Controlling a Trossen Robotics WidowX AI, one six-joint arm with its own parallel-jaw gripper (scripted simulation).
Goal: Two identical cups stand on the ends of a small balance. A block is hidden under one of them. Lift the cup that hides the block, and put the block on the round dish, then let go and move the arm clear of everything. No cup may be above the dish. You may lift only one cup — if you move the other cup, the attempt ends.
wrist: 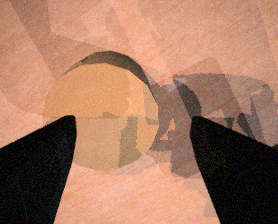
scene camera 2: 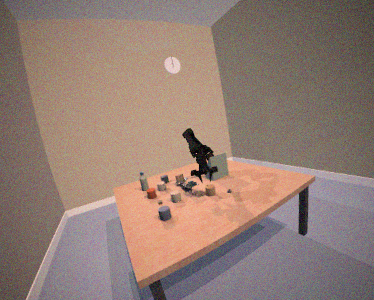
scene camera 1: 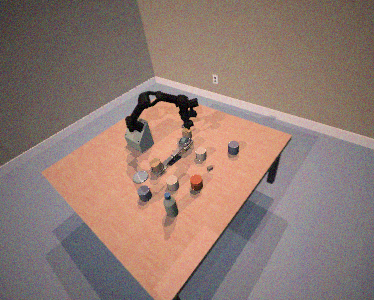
Observation:
In view: my gripper (wrist: 134,125) and a tan cup (wrist: 116,112).

